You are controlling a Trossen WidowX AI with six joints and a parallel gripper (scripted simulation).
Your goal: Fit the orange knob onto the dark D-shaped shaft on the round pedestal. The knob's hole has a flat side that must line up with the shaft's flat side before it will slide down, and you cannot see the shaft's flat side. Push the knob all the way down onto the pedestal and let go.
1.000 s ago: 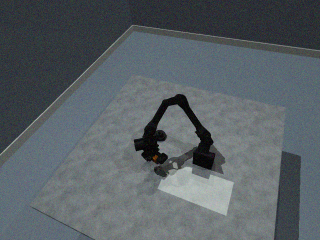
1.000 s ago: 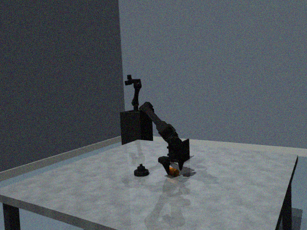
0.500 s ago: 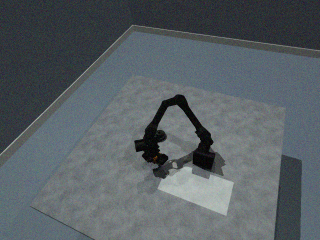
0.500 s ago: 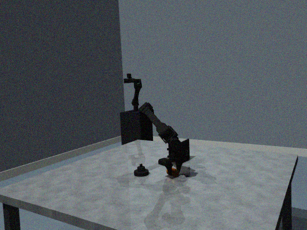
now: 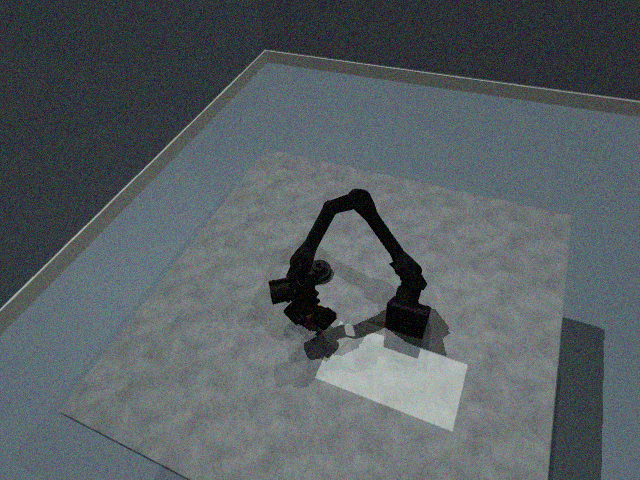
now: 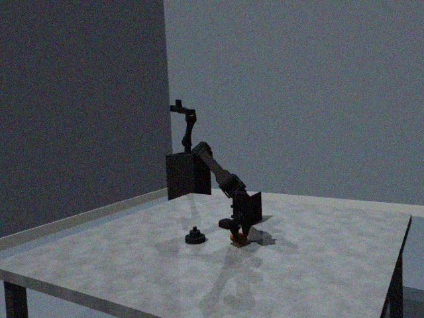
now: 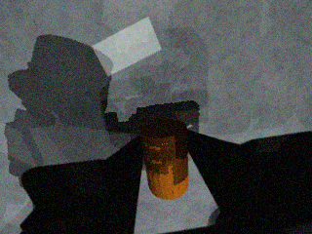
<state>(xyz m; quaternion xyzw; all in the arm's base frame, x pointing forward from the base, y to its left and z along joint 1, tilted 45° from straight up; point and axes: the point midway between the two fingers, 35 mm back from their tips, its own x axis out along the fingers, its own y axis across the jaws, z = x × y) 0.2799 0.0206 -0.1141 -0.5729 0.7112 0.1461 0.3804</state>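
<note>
My gripper tip is now 4 cm short of the round pedestal, 19 cm to the left of it and 2 cm below it. Round my gripper tip: orange knob: 1 cm behind, 1 cm to the right, 1 cm above.
</note>
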